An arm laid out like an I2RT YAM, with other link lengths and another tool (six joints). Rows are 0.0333 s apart.
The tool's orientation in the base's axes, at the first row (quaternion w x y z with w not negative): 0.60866, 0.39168, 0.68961, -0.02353
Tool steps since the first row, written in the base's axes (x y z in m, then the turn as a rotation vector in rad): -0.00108, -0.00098, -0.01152, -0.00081, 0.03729, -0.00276; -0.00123, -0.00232, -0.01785, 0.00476, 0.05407, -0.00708; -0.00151, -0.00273, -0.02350, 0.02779, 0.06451, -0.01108; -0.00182, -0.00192, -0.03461, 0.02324, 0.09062, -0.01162; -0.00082, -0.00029, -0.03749, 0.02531, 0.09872, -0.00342; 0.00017, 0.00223, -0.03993, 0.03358, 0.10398, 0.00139; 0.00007, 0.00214, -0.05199, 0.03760, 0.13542, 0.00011; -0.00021, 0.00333, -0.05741, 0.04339, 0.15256, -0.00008; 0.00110, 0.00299, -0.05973, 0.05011, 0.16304, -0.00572
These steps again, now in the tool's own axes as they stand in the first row. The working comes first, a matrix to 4 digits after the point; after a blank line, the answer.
The tool's axes in the first row as the columns of a matrix, in the base's axes (used below as rounded here):
0.0478, 0.5689, 0.8210
0.5116, 0.6921, -0.5093
-0.8579, 0.4443, -0.2580

0.00933, -0.00641, 0.00258, 0.02141, 0.02412, -0.01894; 0.01407, -0.01024, 0.00478, 0.03396, 0.03698, -0.02180; 0.01869, -0.01319, 0.00621, 0.04384, 0.05553, -0.00718; 0.02862, -0.01774, 0.00841, 0.05744, 0.07078, -0.02407; 0.03198, -0.01732, 0.00915, 0.05465, 0.08120, -0.02862; 0.03540, -0.01610, 0.00931, 0.05361, 0.09169, -0.02575; 0.04570, -0.02158, 0.01238, 0.07098, 0.11516, -0.03813; 0.05095, -0.02332, 0.01294, 0.08019, 0.13024, -0.04205; 0.05282, -0.02384, 0.01479, 0.09071, 0.13881, -0.04042
